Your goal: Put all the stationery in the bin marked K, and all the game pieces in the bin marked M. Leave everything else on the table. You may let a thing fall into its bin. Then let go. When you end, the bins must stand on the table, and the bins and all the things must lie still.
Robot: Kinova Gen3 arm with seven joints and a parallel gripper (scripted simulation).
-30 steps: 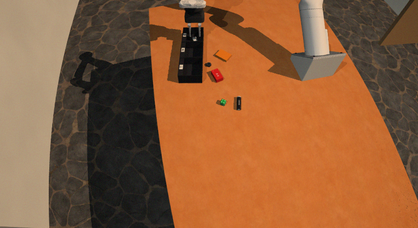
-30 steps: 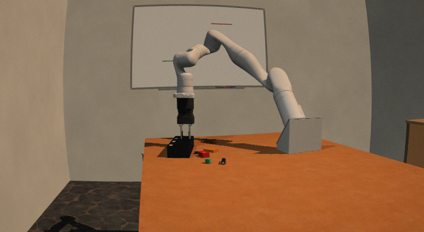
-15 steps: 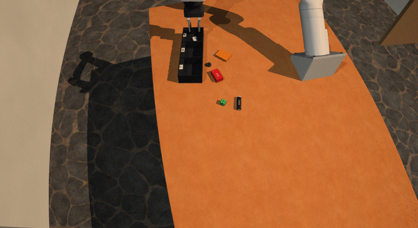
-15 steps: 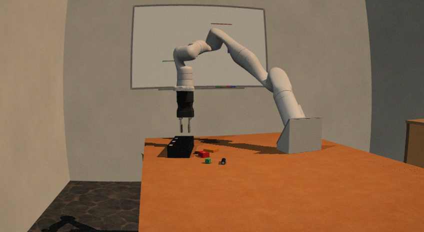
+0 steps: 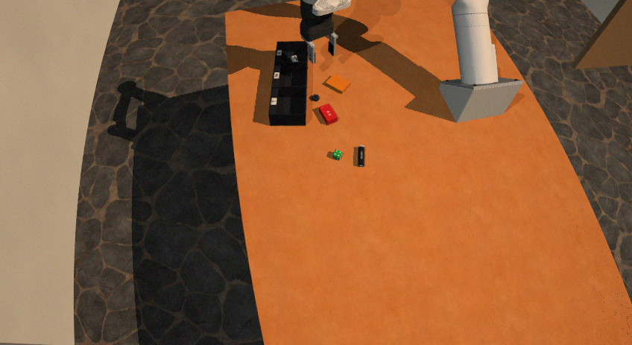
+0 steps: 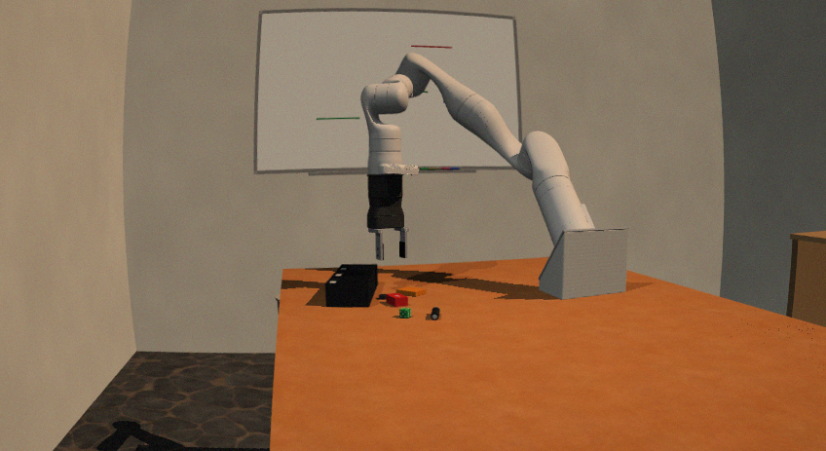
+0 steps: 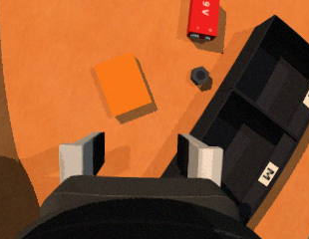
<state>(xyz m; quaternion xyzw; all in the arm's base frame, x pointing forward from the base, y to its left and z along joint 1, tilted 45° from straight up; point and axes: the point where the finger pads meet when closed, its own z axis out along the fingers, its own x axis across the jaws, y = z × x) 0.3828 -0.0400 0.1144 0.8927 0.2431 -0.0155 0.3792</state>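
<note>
The orange block is 40 mm behind my hand, 40 mm to the left of it and 80 mm below it. The rest, counted from my hand: black nut 20 mm ahead, 80 mm to the left, 90 mm below; grey-and-white piece 70 mm ahead, 60 mm to the right, 70 mm below; black row 80 mm ahead, 30 mm to the left, 70 mm below.
</note>
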